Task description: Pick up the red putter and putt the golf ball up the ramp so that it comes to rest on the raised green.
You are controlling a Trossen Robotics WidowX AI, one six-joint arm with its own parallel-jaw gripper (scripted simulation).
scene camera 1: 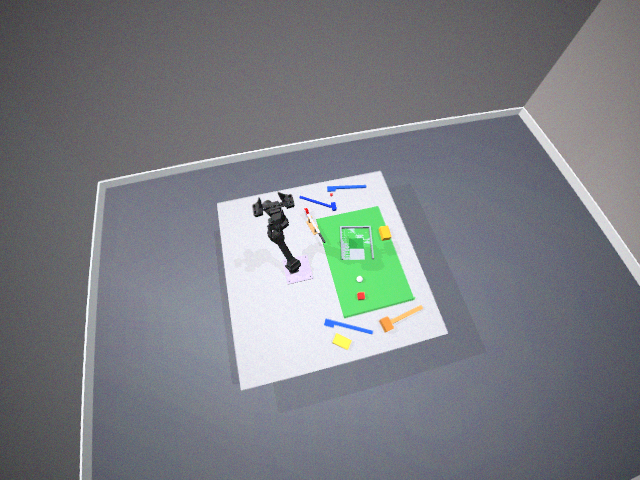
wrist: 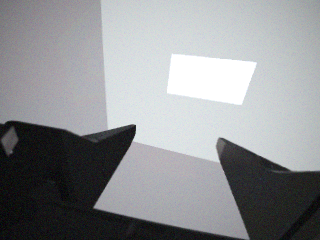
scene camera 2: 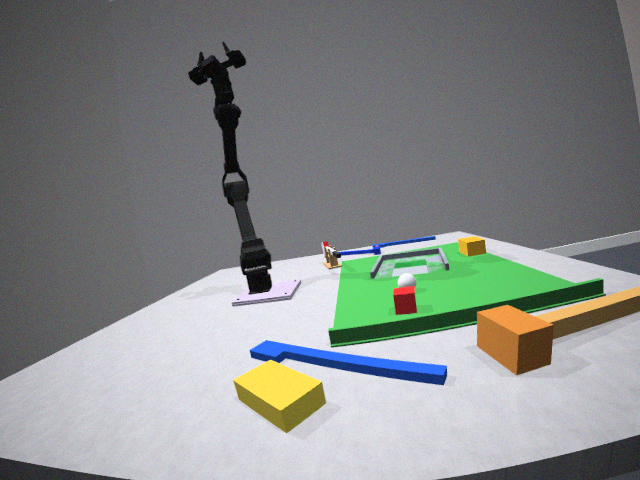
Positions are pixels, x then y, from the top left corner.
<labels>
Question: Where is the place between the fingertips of the gripper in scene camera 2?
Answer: At 212, 47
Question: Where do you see a green mat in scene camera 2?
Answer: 471, 280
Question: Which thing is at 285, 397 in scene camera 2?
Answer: A yellow block.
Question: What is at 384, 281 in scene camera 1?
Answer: A green mat.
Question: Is the gripper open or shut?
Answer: Open.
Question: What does the gripper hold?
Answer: Nothing.
</labels>
